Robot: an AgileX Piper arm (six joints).
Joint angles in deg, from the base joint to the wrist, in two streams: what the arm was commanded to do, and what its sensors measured. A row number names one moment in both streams.
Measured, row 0:
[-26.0, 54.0, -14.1, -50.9, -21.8, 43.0]
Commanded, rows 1 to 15:
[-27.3, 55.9, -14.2, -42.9, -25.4, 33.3]
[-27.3, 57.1, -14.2, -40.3, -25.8, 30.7]
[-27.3, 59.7, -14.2, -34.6, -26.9, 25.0]
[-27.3, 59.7, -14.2, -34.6, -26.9, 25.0]
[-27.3, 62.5, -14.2, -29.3, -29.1, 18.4]
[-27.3, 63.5, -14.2, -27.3, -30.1, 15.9]
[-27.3, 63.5, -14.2, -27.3, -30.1, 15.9]
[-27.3, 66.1, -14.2, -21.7, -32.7, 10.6]
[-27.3, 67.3, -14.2, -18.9, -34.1, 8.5]
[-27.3, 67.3, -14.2, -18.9, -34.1, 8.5]
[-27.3, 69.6, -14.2, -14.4, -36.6, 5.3]
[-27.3, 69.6, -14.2, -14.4, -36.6, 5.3]
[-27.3, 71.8, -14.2, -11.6, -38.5, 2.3]
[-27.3, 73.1, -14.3, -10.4, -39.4, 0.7]
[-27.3, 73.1, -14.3, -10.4, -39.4, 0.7]
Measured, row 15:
[-27.0, 70.5, -14.1, -15.0, -35.8, 5.7]
